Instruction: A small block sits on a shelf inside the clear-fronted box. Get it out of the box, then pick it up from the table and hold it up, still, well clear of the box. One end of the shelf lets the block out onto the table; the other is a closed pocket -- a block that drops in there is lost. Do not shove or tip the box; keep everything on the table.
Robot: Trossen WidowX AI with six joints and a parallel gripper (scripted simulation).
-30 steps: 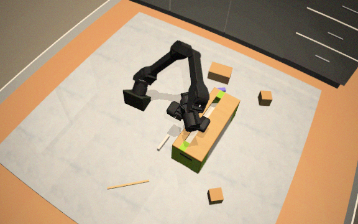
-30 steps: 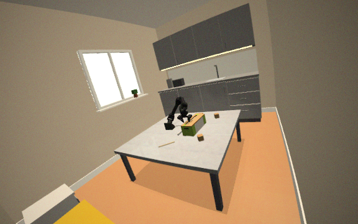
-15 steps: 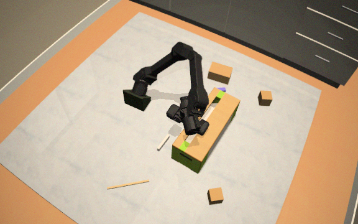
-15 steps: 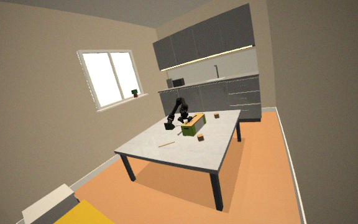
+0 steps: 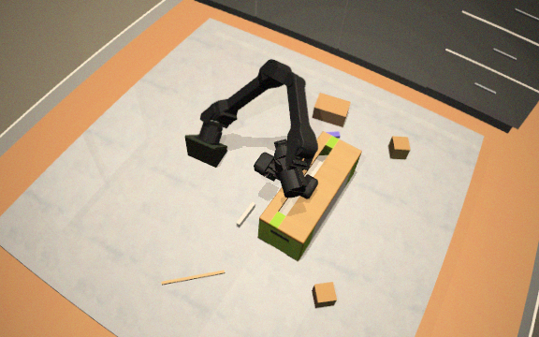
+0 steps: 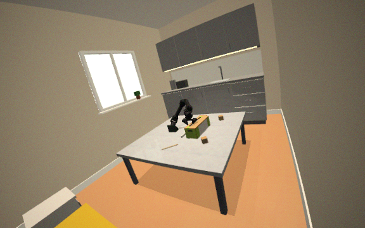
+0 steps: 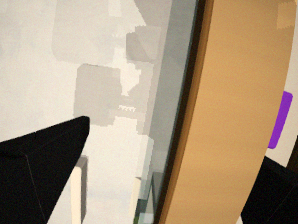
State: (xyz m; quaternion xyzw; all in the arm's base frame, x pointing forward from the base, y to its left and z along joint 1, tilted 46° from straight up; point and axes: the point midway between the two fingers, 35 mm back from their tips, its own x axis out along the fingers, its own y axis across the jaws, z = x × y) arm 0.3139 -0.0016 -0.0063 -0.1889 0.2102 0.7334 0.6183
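Now: gripper tip 40 mm to the right of the long box, 30 mm short of it and 20 mm above it. Round my gripper tip: thin wooden stick 380 mm to the right, 80 mm below, 70 mm behind.
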